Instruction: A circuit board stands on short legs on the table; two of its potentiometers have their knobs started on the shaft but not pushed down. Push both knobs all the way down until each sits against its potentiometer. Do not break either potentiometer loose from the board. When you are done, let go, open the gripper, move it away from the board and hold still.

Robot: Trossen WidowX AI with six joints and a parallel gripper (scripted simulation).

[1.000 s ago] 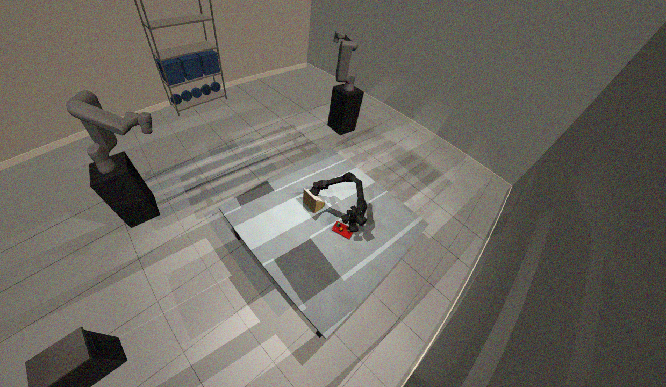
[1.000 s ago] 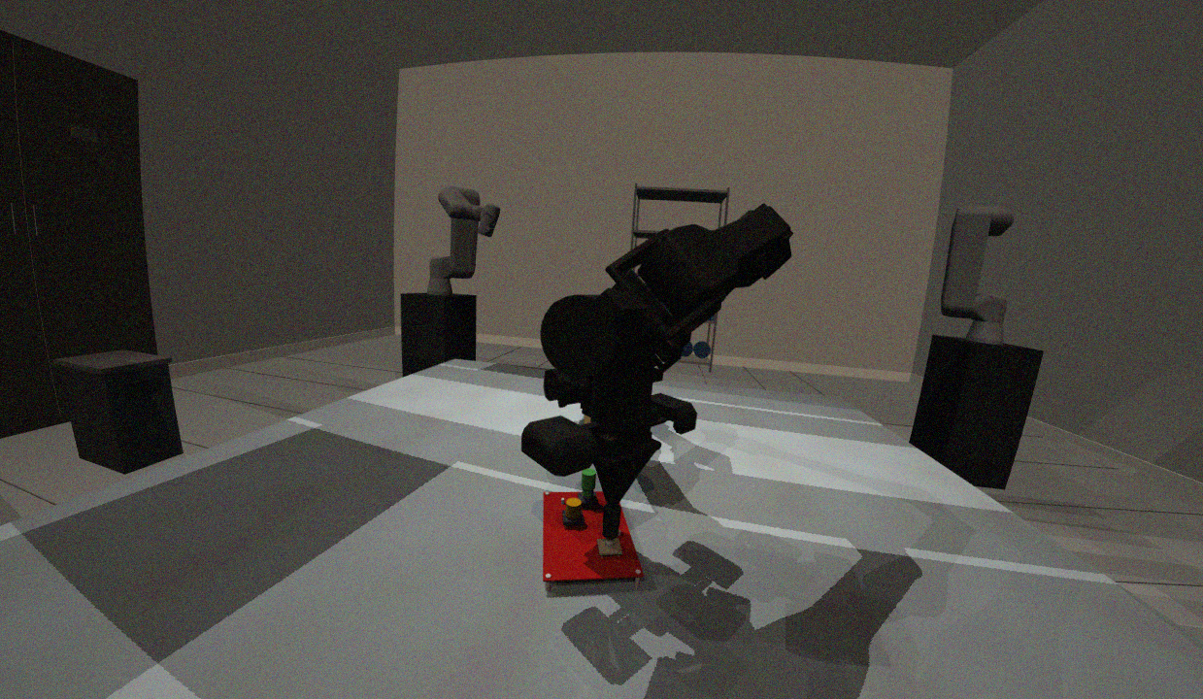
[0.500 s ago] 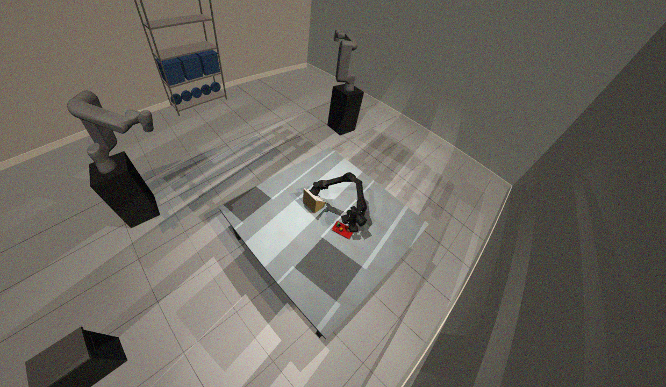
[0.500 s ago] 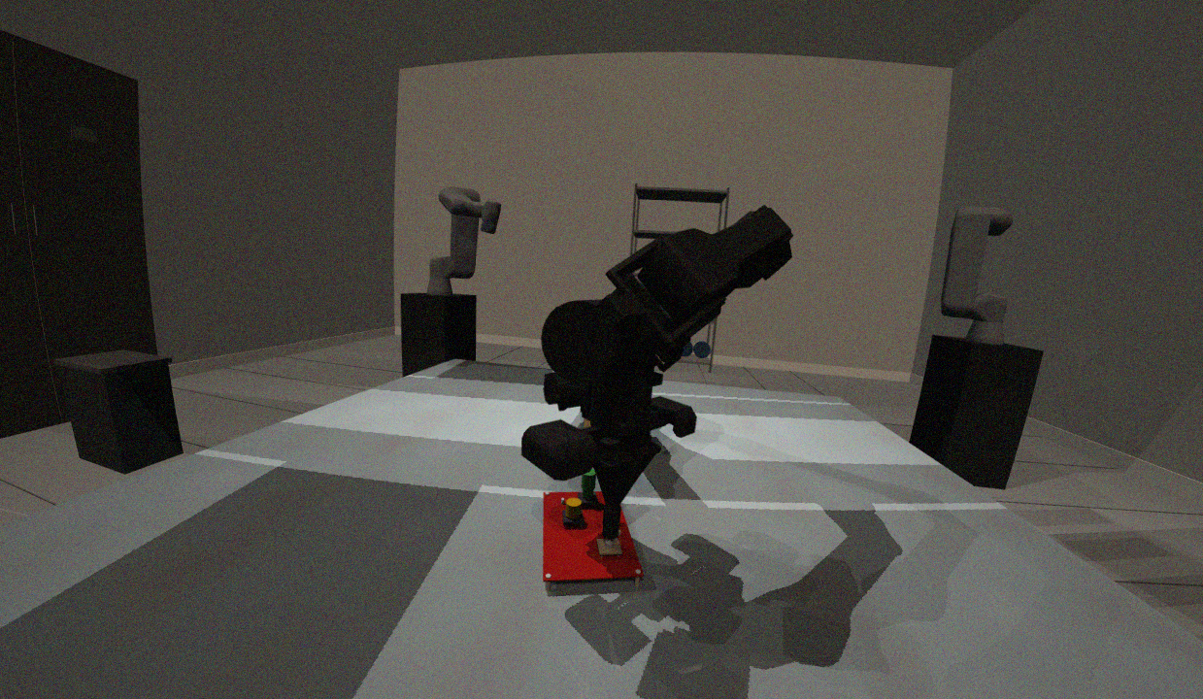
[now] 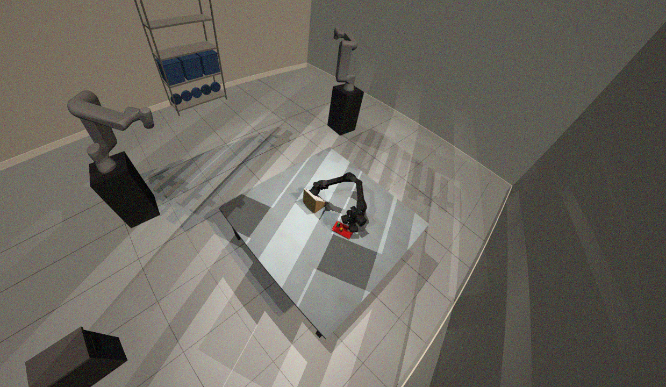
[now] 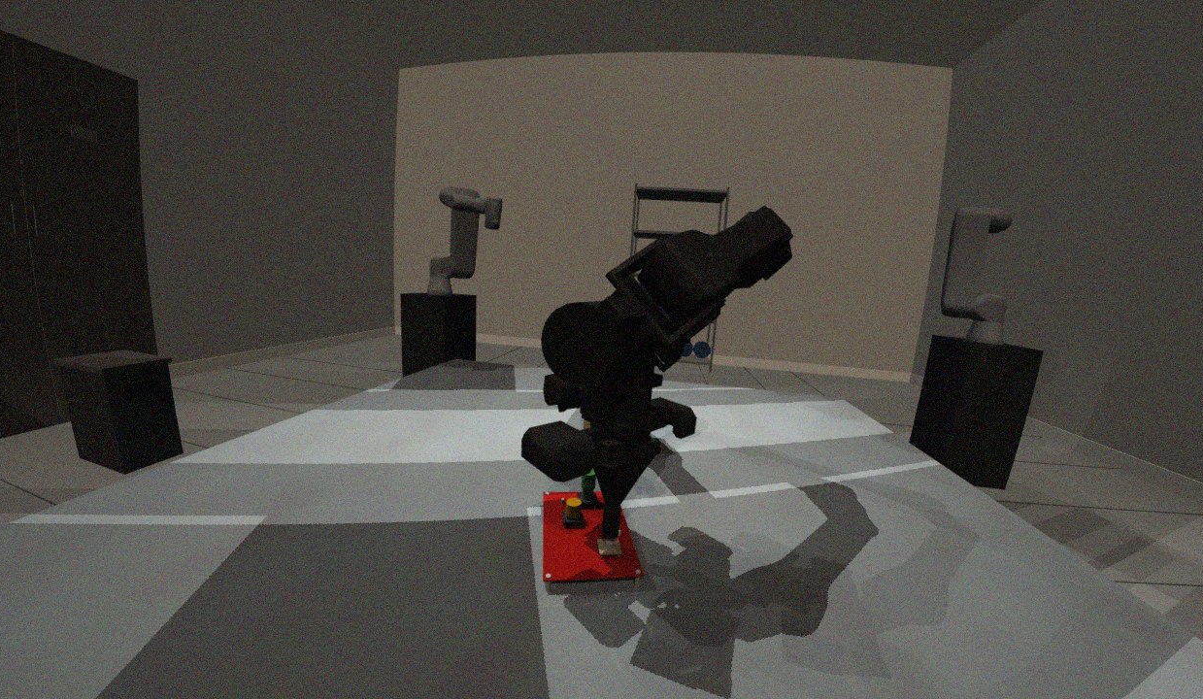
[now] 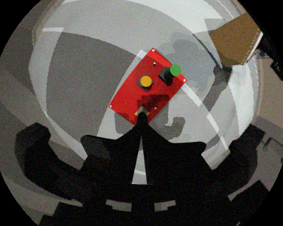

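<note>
Now: gripper tip 20 mm above the black knob. Also, from my gripper tip: green knob: 80 mm behind, 50 mm to the right, 30 mm below.
</note>
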